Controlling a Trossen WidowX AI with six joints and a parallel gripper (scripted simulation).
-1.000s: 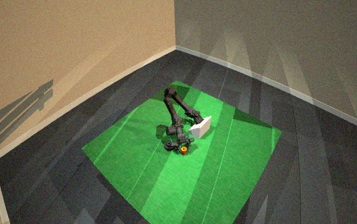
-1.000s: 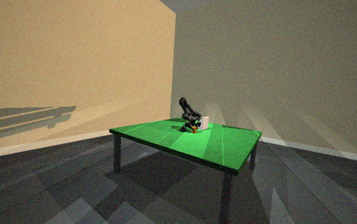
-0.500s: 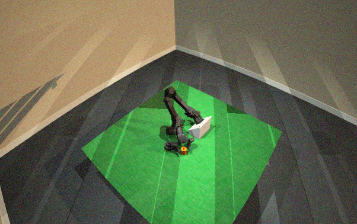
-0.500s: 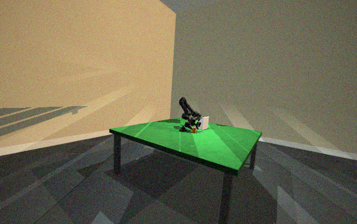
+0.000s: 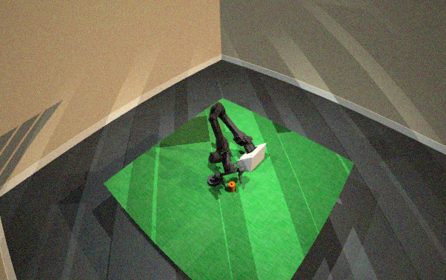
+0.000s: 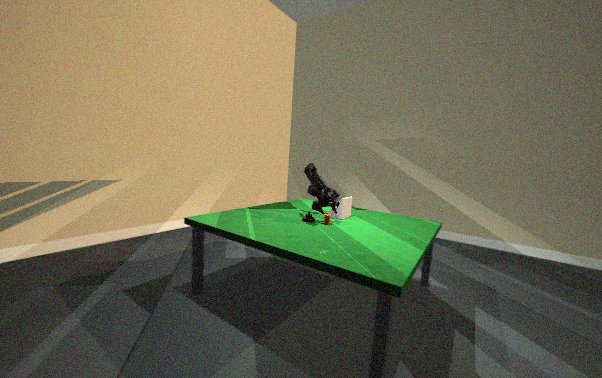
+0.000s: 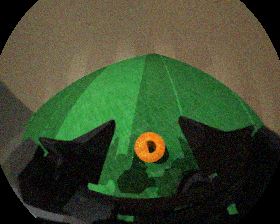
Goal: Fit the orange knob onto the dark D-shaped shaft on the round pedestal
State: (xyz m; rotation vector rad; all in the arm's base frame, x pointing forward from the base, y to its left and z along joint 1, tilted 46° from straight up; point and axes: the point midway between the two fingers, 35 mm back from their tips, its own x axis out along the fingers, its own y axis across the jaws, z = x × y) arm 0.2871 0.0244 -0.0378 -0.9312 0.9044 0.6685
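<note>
Right now the orange knob is 2 cm behind my gripper tip, 3 cm to the right of it and 5 cm below it. Round my gripper tip: round pedestal: 16 cm to the right, 5 cm below.
</note>
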